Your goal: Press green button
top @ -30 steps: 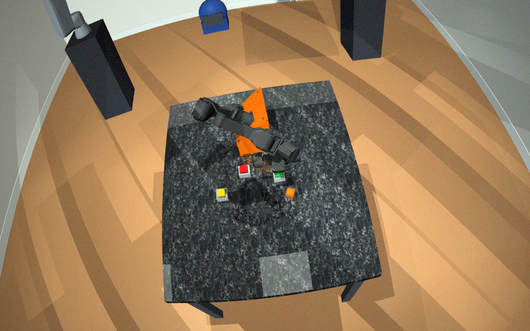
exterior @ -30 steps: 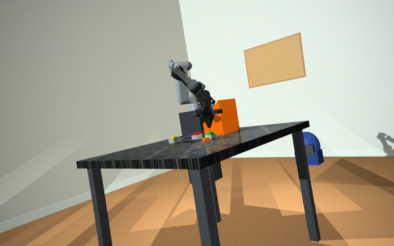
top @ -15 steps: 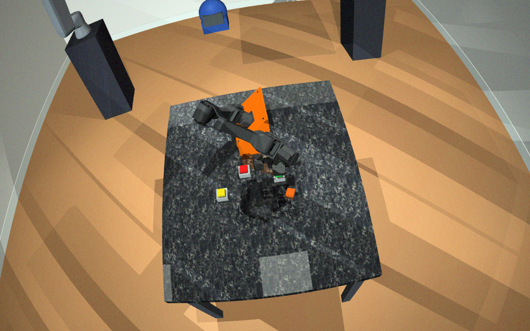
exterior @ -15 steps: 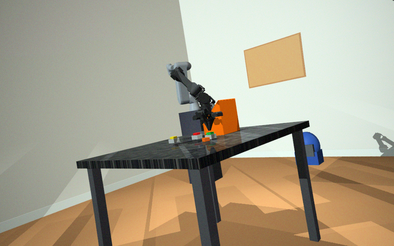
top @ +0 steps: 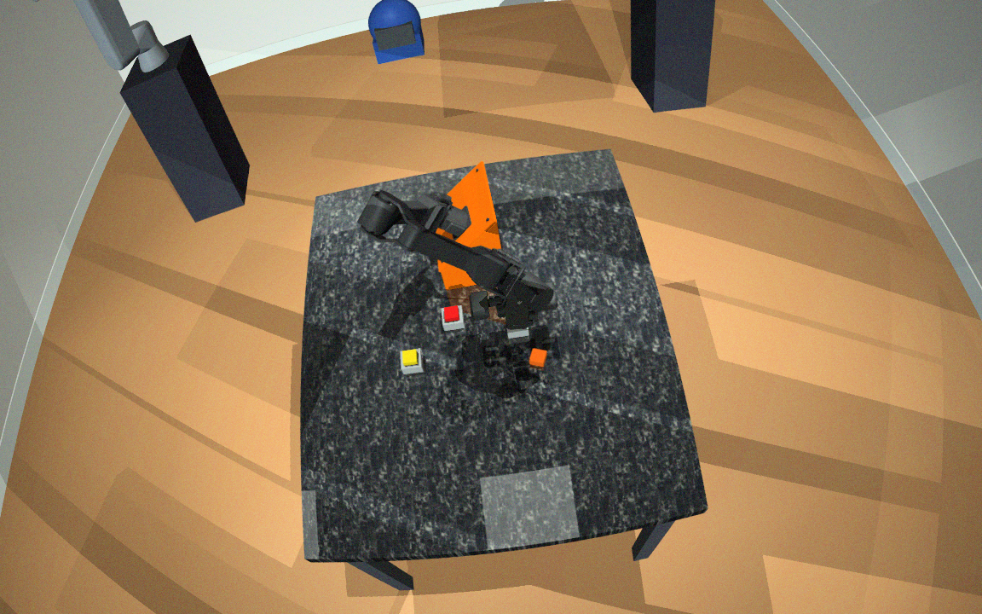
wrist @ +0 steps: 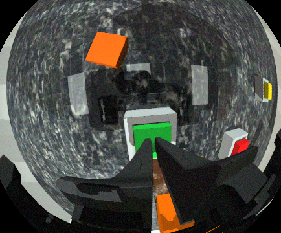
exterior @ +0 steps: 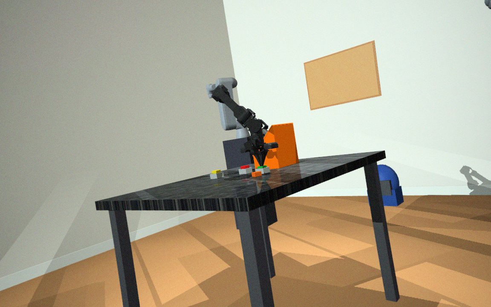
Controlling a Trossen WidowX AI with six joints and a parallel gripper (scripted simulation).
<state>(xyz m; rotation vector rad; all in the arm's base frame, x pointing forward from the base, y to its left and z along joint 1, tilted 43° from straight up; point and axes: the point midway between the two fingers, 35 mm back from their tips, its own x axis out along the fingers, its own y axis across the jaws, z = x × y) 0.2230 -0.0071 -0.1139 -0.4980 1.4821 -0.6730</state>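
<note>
The green button is 10 mm below my gripper tip. The rest, counted from my gripper tip: yellow button (250 mm to the right, 30 mm ahead); then red button (140 mm to the right, 60 mm behind); then orange block (90 mm ahead, 30 mm to the left, 20 mm below).
</note>
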